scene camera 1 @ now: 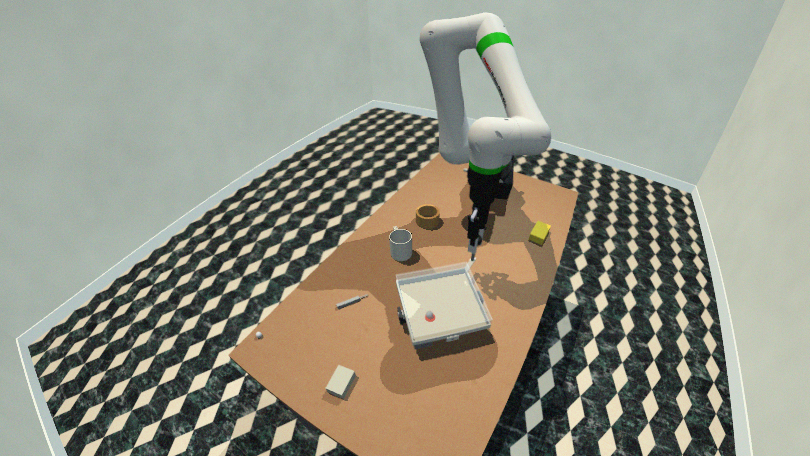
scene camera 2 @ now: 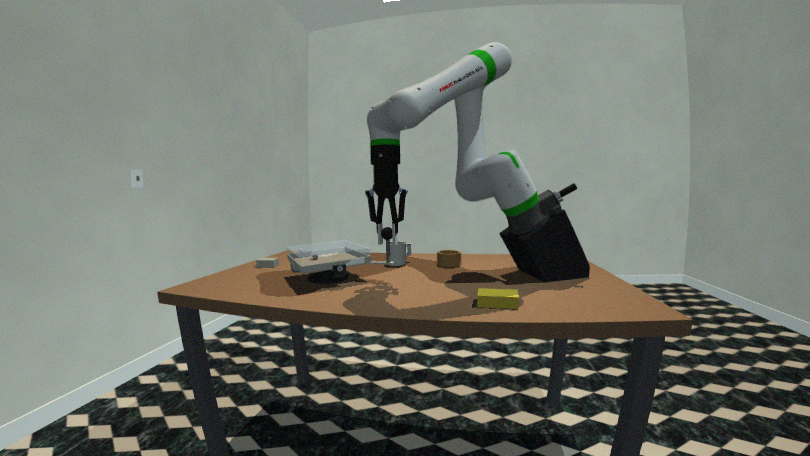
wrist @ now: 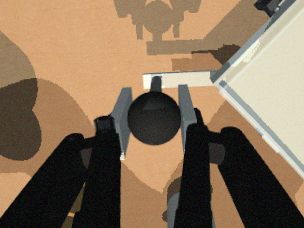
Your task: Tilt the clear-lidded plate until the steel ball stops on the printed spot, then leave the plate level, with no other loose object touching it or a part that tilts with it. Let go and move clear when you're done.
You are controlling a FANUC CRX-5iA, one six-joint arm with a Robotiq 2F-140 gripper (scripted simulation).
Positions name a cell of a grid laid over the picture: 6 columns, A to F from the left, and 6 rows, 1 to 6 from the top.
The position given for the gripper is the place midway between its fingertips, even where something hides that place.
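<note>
The gripper (scene camera 1: D4) (scene camera 2: C4) (wrist: D3) appears in both scene views and in the wrist view, and so does a clear-lidded plate (scene camera 1: D4) (scene camera 2: C4) (wrist: F3). A yellow block (scene camera 2: D4) is visible too, though in the wrist view the block is out of frame.
</note>
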